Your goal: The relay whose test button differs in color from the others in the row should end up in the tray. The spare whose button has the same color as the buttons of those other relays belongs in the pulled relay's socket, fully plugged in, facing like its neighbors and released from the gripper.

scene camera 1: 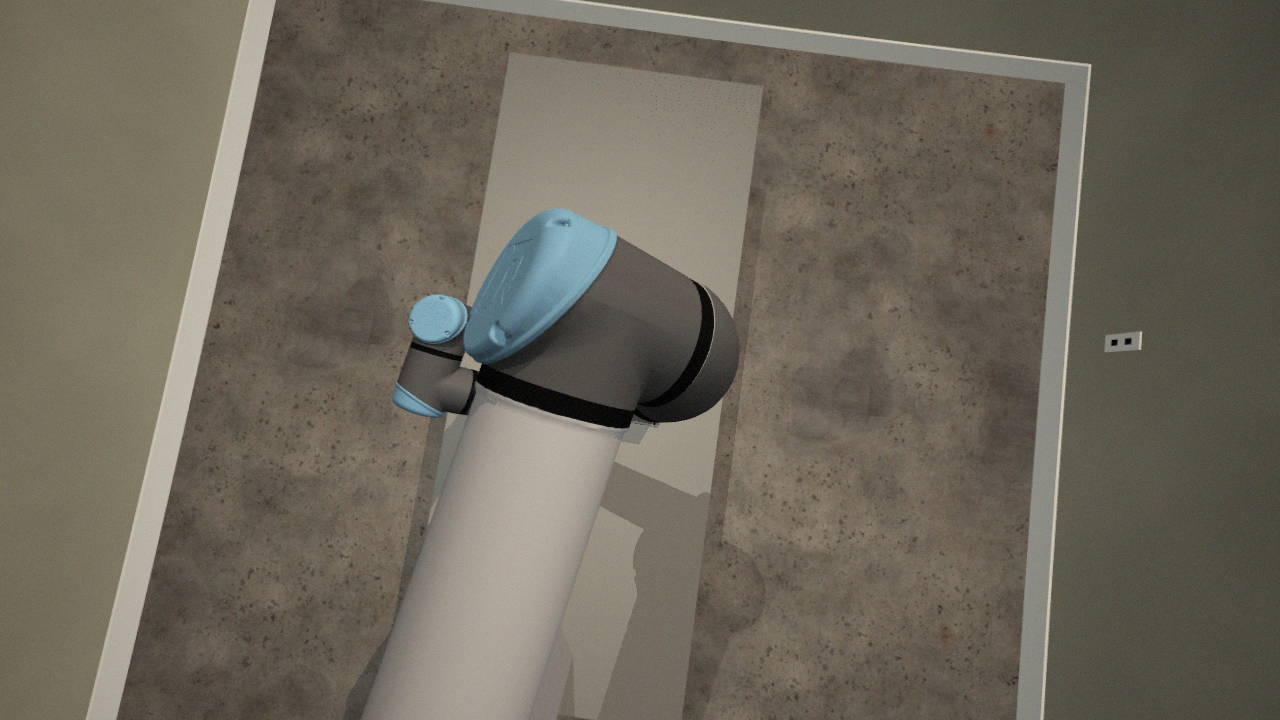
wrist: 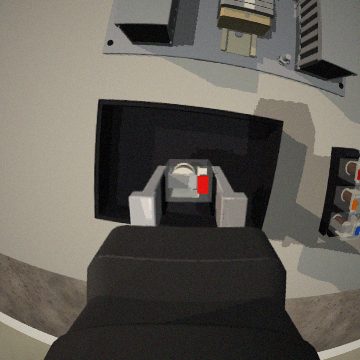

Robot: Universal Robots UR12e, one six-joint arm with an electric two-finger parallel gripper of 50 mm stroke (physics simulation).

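Places are measured from the arm's base along level axes (x ahead, y left, z up), in metres.
Pixels of known places: gripper, fingertip midpoint: point(wrist: 188, 180).
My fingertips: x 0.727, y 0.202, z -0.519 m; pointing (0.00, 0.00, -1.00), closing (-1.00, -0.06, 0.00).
Observation:
Ahead of a thing's pixels: the offset from my fingertips to its top centre. "*": to the spot under its first point. Level surfaces: height alone.
My gripper point(wrist: 188, 180) is shut on a clear relay with a red test button @(0.000 m ahead, 0.005 m right, 0.031 m up) point(wrist: 202, 184). In the wrist view the held relay is over the black tray @(* 0.082 m ahead, 0.002 m right, 0.038 m down) point(wrist: 97, 160); its exact height above the tray floor cannot be told. Three spare relays stand in a black holder @(* 0.167 m back, 0.043 m left, 0.063 m down) point(wrist: 326, 210) at the right edge: one with a red button @(* 0.171 m back, 0.011 m right, 0.024 m down) point(wrist: 358, 174), one with an orange button @(0.175 m back, 0.020 m left, 0.024 m down) point(wrist: 354, 204) and one with a blue button @(0.194 m back, 0.051 m left, 0.024 m down) point(wrist: 357, 230). The relay row and its sockets do not show. In the scene camera view the arm hides the gripper, tray and spares.
The grey panel @(* 0.005 m back, 0.105 m right, 0.069 m down) point(wrist: 200, 56) lies beyond the tray, with a rail end @(* 0.043 m back, 0.123 m right, 0.069 m down) point(wrist: 239, 44) and two wire ducts @(* 0.040 m ahead, 0.116 m right, 0.017 m down) point(wrist: 146, 26) @(* 0.120 m back, 0.105 m right, 0.041 m down) point(wrist: 320, 70) rising from it. The pale table @(0.072 m down) point(scene camera 1: 626, 134) runs under the arm. A screw head @(* 0.088 m back, 0.112 m right, 0.059 m down) point(wrist: 284, 59) stands on the panel.

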